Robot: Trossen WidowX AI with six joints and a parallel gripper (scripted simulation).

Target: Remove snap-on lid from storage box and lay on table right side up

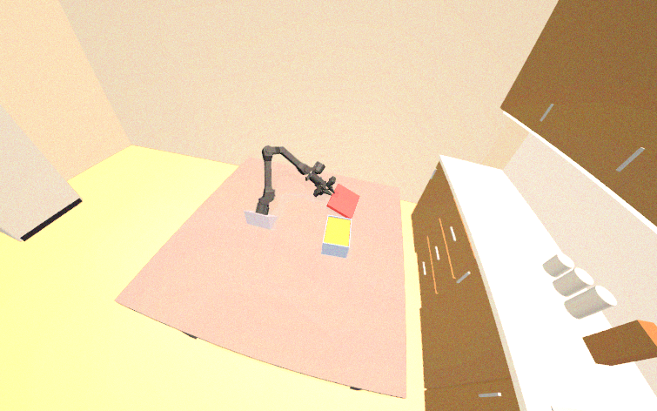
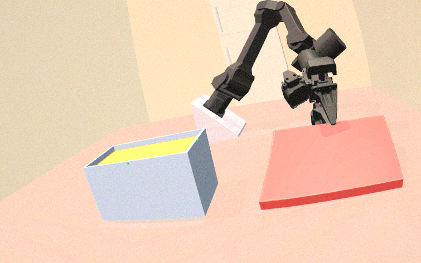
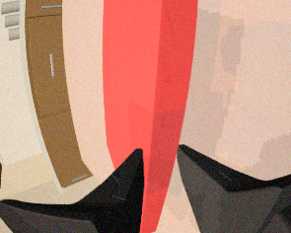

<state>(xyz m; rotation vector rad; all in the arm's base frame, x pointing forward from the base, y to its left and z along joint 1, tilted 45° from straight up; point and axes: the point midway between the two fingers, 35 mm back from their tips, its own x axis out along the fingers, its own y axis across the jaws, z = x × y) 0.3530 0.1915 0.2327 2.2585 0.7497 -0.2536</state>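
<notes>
Now: gripper tip 80 mm short of the red lid, 10 mm to the left of it and 20 mm above it. Also, from my gripper tip: pale blue storage box: 70 mm ahead, 330 mm to the right, 10 mm below.
</notes>
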